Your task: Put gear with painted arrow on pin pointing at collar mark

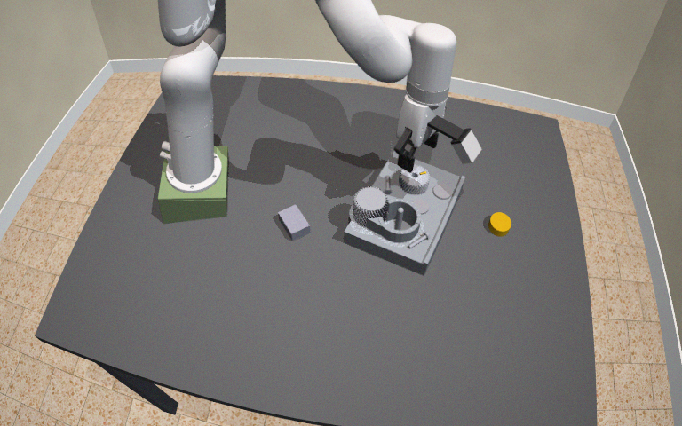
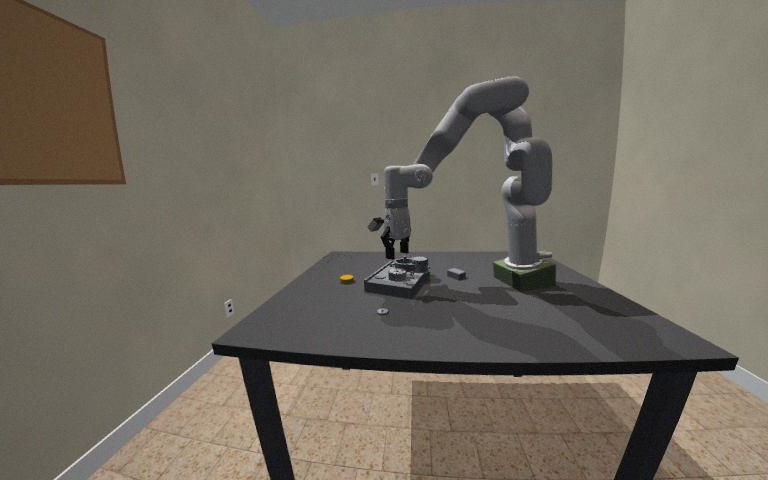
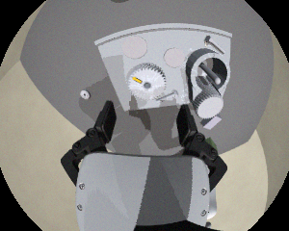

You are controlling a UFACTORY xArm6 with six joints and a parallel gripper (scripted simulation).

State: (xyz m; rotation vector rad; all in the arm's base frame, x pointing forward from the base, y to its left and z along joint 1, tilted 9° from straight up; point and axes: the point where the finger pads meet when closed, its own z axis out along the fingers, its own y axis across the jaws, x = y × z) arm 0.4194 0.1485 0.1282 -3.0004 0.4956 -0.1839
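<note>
Right now my hand is 80 mm above the gear. The rest, counted from my hand: yellow disc: 210 mm ahead, 120 mm below, 10 mm to the right; small grey block: 190 mm behind, 160 mm to the right, 120 mm below.
</note>
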